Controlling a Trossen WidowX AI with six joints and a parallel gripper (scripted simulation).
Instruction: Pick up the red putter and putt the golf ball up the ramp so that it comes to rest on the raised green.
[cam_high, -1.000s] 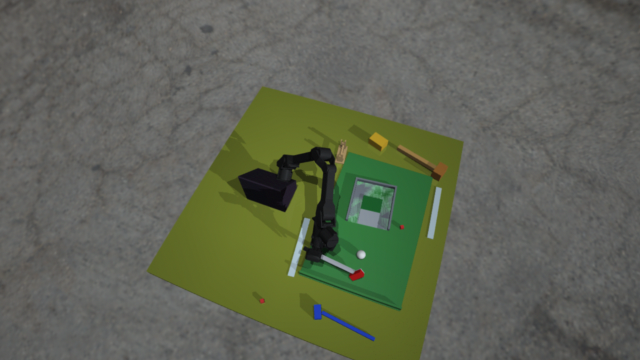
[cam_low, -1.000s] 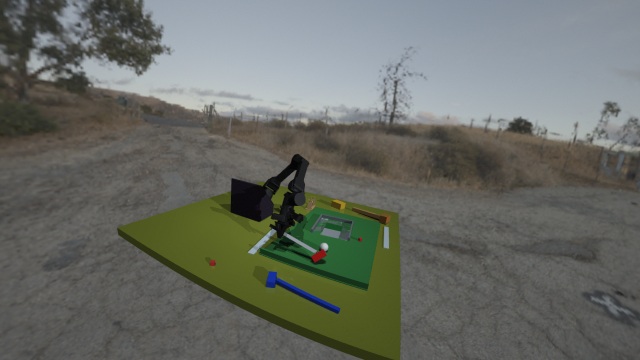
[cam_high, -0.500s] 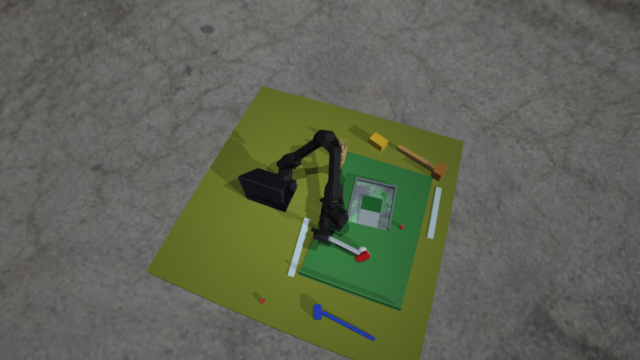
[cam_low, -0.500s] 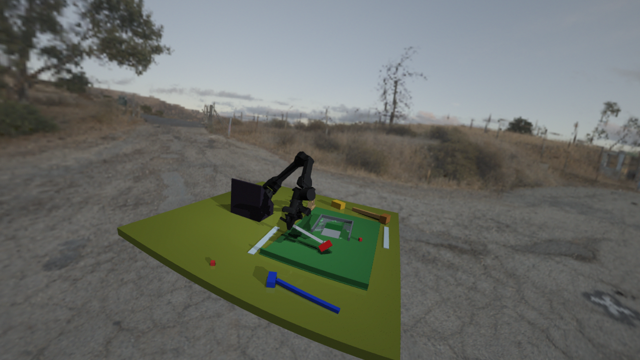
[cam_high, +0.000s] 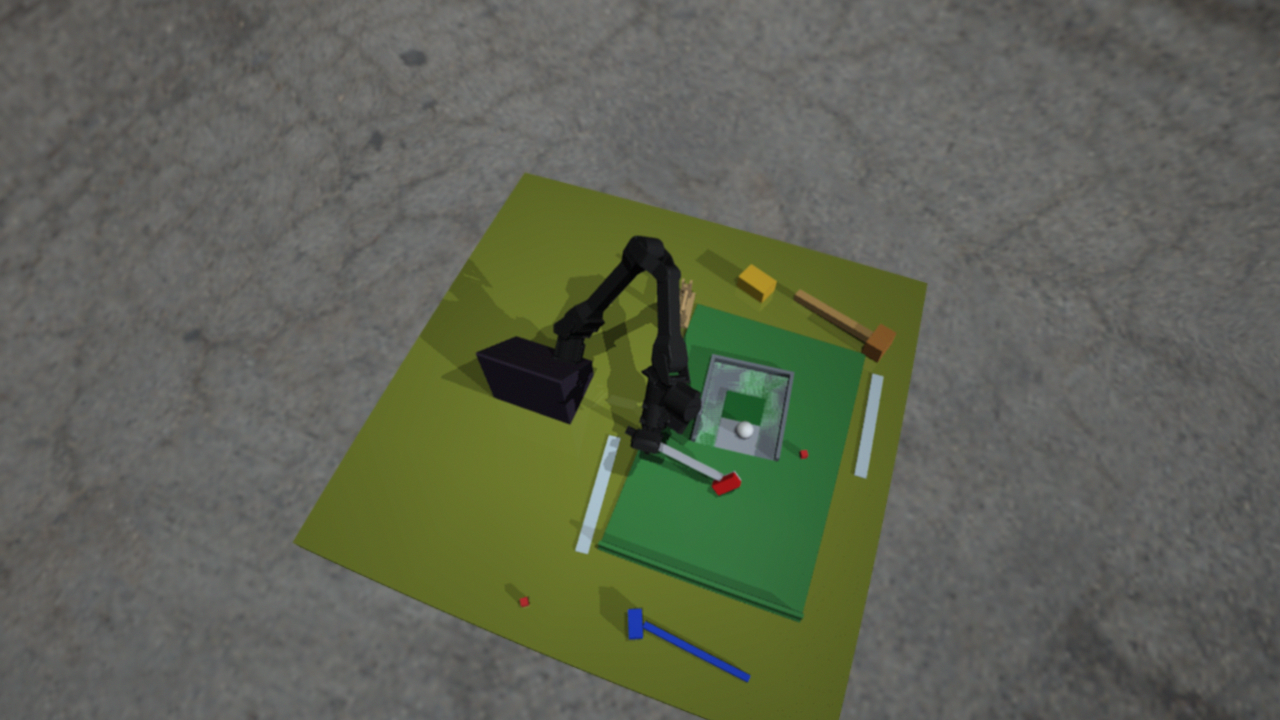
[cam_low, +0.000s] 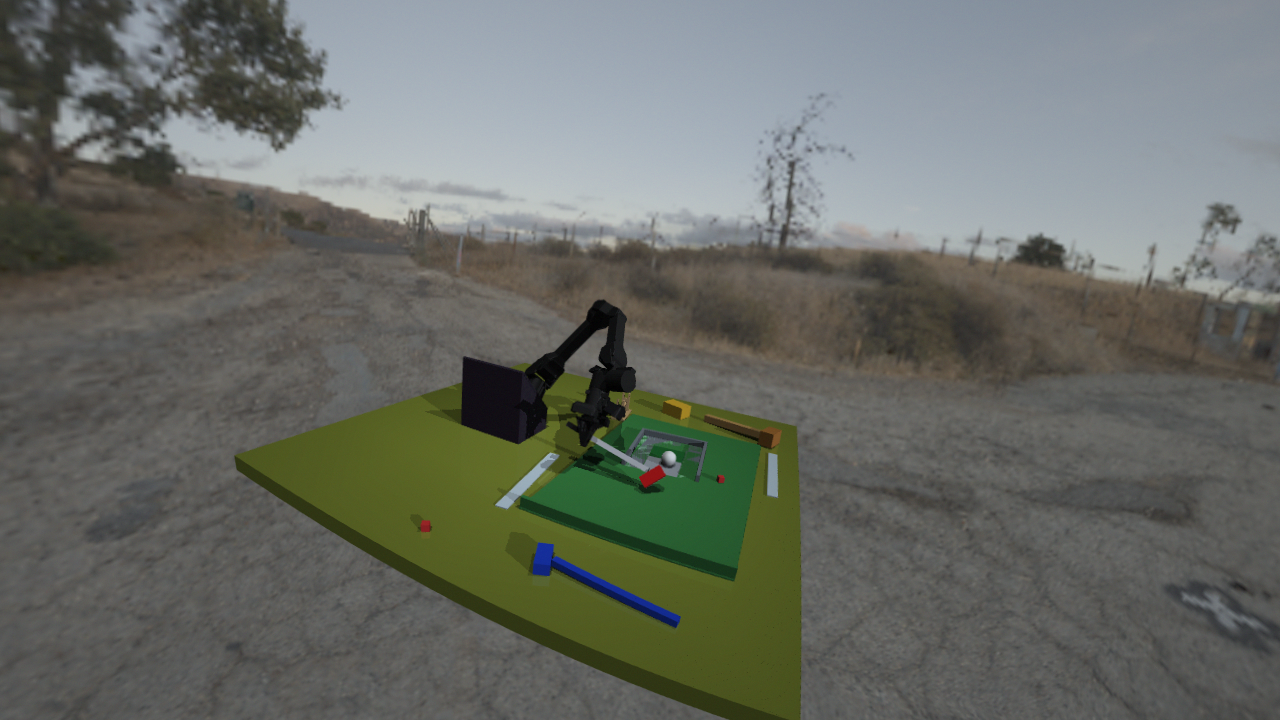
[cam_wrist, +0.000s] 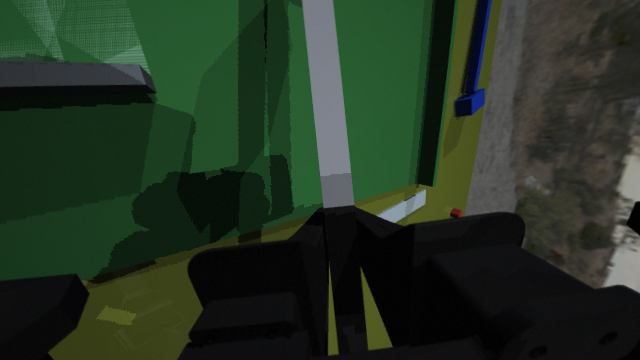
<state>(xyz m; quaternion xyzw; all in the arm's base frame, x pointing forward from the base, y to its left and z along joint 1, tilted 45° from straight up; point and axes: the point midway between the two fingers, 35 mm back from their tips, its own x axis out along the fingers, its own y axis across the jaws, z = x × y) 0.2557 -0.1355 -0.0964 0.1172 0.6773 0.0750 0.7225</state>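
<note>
My gripper tip is now 90 mm short of the red putter. Round my gripper tip: blue putter: 180 mm ahead, 400 mm to the right, 60 mm below; then white golf ball: 210 mm ahead, 130 mm to the left, 40 mm below; then green mat: 220 mm ahead, 110 mm to the left, 70 mm below.
</note>
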